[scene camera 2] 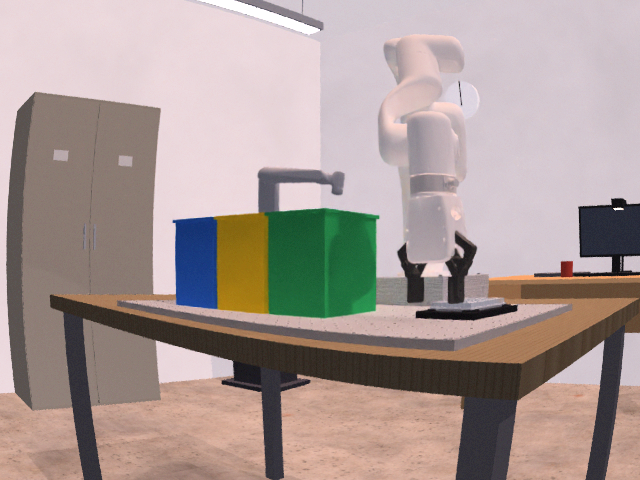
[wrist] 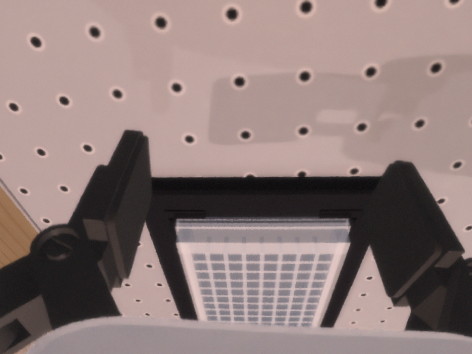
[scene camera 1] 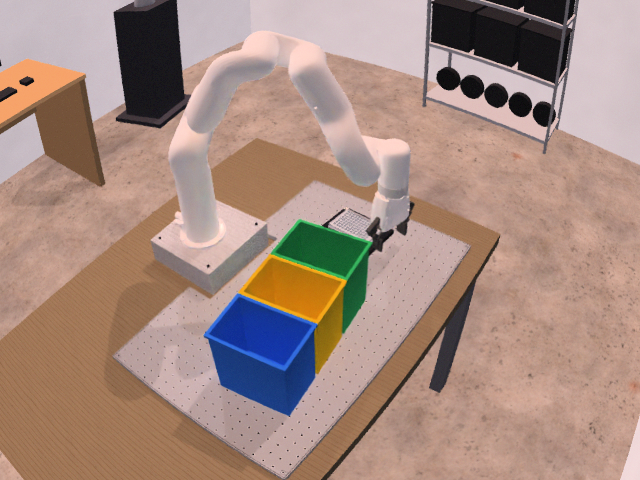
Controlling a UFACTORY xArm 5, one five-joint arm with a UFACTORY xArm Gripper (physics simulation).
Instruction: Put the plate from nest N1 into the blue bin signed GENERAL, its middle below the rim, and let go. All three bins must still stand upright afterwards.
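Frame: origin at the arm's base, x ahead, y left, z up, level; millimetres.
Seen in the pictures: gripper, fingertip midpoint: (scene camera 2: 435, 302) (wrist: 266, 176) (scene camera 1: 389, 240); arm's base at its link origin: (scene camera 2: 423, 276) (scene camera 1: 203, 234).
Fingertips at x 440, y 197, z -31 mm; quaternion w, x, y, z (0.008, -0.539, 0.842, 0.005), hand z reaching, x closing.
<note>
Pixels of each thing's top centre, then the offset from my fingertips to it. Level surfaces: height alone.
- black nest at its top centre: (wrist: 260, 287) (scene camera 2: 469, 306) (scene camera 1: 356, 228) 102 mm back, 29 mm left, 14 mm down
- blue bin at its top centre: (scene camera 1: 259, 330) (scene camera 2: 221, 220) 96 mm back, 511 mm right, 151 mm up
- yellow bin at its top centre: (scene camera 2: 268, 217) (scene camera 1: 292, 287) 89 mm back, 380 mm right, 151 mm up
- green bin at its top centre: (scene camera 2: 324, 213) (scene camera 1: 321, 247) 81 mm back, 249 mm right, 151 mm up
- perforated board at its surface level: 28 mm down
- wooden table at its surface level: 42 mm down
A clear, gridded plate (scene camera 1: 350, 222) (scene camera 2: 467, 304) (wrist: 262, 280) lies flat in a black nest (scene camera 2: 465, 314) (wrist: 265, 197); no nest label is readable. My gripper (scene camera 1: 391, 238) (scene camera 2: 435, 298) (wrist: 266, 176) is open and empty, low near the plate. In the wrist view its fingers stand wider than the plate, one to each side. The blue bin (scene camera 1: 253, 372) (scene camera 2: 195, 263) stands upright at the far end of the bin row from the nest. Its inside looks empty in the first scene view; its sign does not show.
The yellow bin (scene camera 1: 330, 330) (scene camera 2: 241, 263) and green bin (scene camera 1: 356, 294) (scene camera 2: 297, 263) stand upright in the same row, the green one closest to the nest and gripper. All stand on a perforated board (scene camera 1: 408, 289) (scene camera 2: 403, 333) on the wooden table (scene camera 1: 103, 372).
</note>
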